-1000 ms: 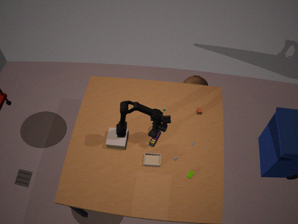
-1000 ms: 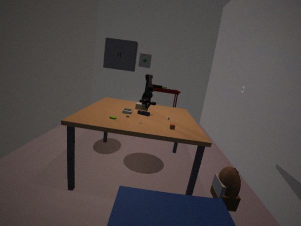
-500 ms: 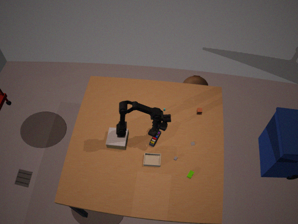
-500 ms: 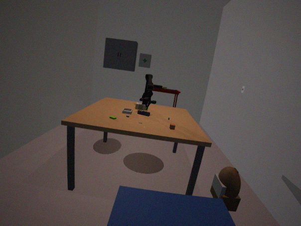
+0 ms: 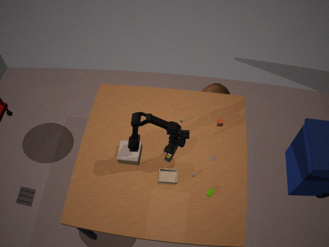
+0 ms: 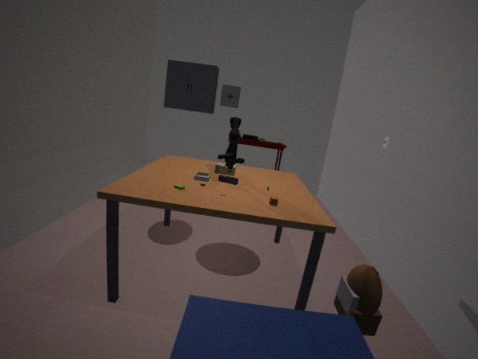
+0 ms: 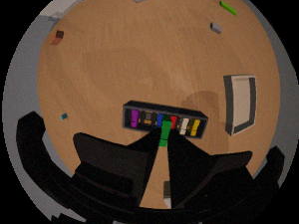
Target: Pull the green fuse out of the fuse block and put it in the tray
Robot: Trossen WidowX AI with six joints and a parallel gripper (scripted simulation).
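Right now the tray is 30 mm behind my gripper tip, 190 mm to the right of it and 90 mm below it. Also, from my gripper tip: orange cube: 360 mm ahead, 280 mm to the left, 70 mm below; then green fuse: 10 mm below.
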